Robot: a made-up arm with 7 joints. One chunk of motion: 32 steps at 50 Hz.
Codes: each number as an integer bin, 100 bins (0 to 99) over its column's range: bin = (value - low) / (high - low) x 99, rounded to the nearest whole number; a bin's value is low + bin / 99 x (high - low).
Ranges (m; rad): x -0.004..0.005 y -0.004..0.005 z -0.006..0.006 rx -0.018..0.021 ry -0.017..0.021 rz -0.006..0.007
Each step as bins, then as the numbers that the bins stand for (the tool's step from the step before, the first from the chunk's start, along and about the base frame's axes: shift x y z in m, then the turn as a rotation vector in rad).
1 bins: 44 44 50 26 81 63
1 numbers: 0.00000 0.00000 0.00006 -0.00776 0.01409 0.00227
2 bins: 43 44 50 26 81 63
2 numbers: -0.00009 0.00000 0.00006 -0.00776 0.01409 0.00227
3 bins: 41 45 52 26 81 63
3 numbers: -0.00027 0.00009 0.00030 -0.00776 0.01409 0.00227
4 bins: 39 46 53 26 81 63
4 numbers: -0.00045 0.00018 0.00042 -0.00776 0.01409 0.00227
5 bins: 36 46 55 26 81 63
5 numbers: -0.00073 0.00018 0.00067 -0.00776 0.01409 0.00227
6 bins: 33 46 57 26 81 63
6 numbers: -0.00100 0.00018 0.00091 -0.00776 0.01409 0.00227
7 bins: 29 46 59 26 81 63
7 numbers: -0.00136 0.00018 0.00115 -0.00776 0.01409 0.00227
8 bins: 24 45 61 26 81 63
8 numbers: -0.00182 0.00009 0.00139 -0.00776 0.01409 0.00227
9 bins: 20 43 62 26 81 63
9 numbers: -0.00218 -0.00009 0.00152 -0.00776 0.01409 0.00227
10 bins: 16 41 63 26 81 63
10 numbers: -0.00255 -0.00027 0.00164 -0.00776 0.01409 0.00227
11 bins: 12 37 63 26 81 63
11 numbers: -0.00291 -0.00064 0.00164 -0.00776 0.01409 0.00227
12 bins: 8 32 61 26 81 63
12 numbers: -0.00327 -0.00109 0.00139 -0.00776 0.01409 0.00227
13 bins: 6 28 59 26 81 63
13 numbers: -0.00345 -0.00145 0.00115 -0.00776 0.01409 0.00227
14 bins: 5 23 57 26 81 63
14 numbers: -0.00355 -0.00191 0.00091 -0.00776 0.01409 0.00227
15 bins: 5 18 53 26 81 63
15 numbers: -0.00355 -0.00236 0.00042 -0.00776 0.01409 0.00227
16 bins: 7 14 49 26 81 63
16 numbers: -0.00336 -0.00273 -0.00006 -0.00776 0.01409 0.00227
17 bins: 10 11 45 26 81 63
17 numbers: -0.00309 -0.00300 -0.00055 -0.00776 0.01409 0.00227
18 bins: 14 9 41 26 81 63
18 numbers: -0.00273 -0.00318 -0.00103 -0.00776 0.01409 0.00227
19 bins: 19 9 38 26 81 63
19 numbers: -0.00227 -0.00318 -0.00139 -0.00776 0.01409 0.00227
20 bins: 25 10 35 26 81 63
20 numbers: -0.00173 -0.00309 -0.00176 -0.00776 0.01409 0.00227
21 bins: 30 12 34 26 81 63
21 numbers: -0.00127 -0.00291 -0.00188 -0.00776 0.01409 0.00227
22 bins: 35 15 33 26 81 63
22 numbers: -0.00082 -0.00264 -0.00200 -0.00776 0.01409 0.00227
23 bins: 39 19 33 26 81 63
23 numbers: -0.00045 -0.00227 -0.00200 -0.00776 0.01409 0.00227
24 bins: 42 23 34 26 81 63
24 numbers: -0.00018 -0.00191 -0.00188 -0.00776 0.01409 0.00227
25 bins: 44 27 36 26 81 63
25 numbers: 0.00000 -0.00155 -0.00164 -0.00776 0.01409 0.00227
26 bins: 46 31 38 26 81 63
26 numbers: 0.00018 -0.00118 -0.00139 -0.00776 0.01409 0.00227
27 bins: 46 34 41 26 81 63
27 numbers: 0.00018 -0.00091 -0.00103 -0.00776 0.01409 0.00227
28 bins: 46 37 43 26 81 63
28 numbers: 0.00018 -0.00064 -0.00079 -0.00776 0.01409 0.00227
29 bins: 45 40 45 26 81 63
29 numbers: 0.00009 -0.00036 -0.00055 -0.00776 0.01409 0.00227
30 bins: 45 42 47 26 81 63
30 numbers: 0.00009 -0.00018 -0.00030 -0.00776 0.01409 0.00227
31 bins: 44 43 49 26 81 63
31 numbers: 0.00000 -0.00009 -0.00006 -0.00776 0.01409 0.00227
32 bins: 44 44 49 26 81 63
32 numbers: 0.00000 0.00000 -0.00006 -0.00776 0.01409 0.00227
